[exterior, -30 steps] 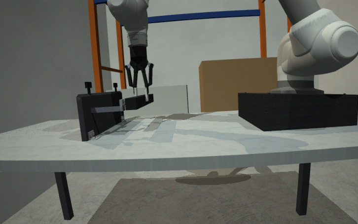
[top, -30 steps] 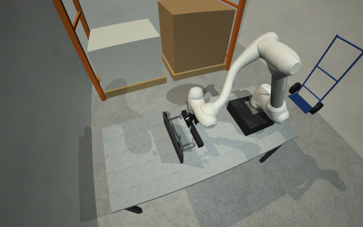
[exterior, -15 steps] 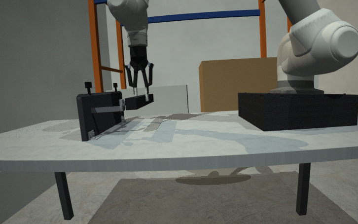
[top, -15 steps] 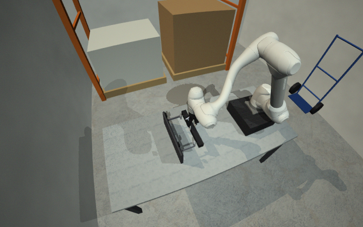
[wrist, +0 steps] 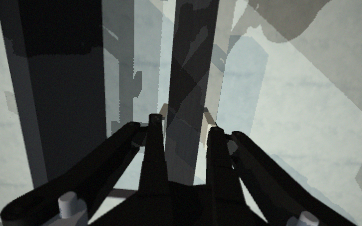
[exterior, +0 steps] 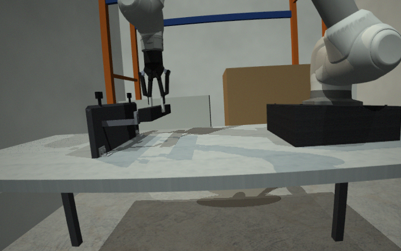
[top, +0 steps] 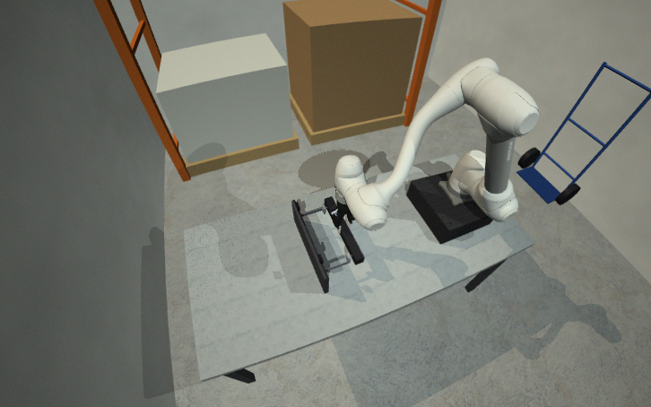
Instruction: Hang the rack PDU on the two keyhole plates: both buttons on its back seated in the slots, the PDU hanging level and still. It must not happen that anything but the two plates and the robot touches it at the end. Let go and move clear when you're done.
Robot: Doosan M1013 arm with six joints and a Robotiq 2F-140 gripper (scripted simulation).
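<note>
The rack PDU lies 30 mm below my hand and 20 mm ahead of it. Round my hand: mounting board: 170 mm ahead, 70 mm below, 20 mm to the left.
</note>
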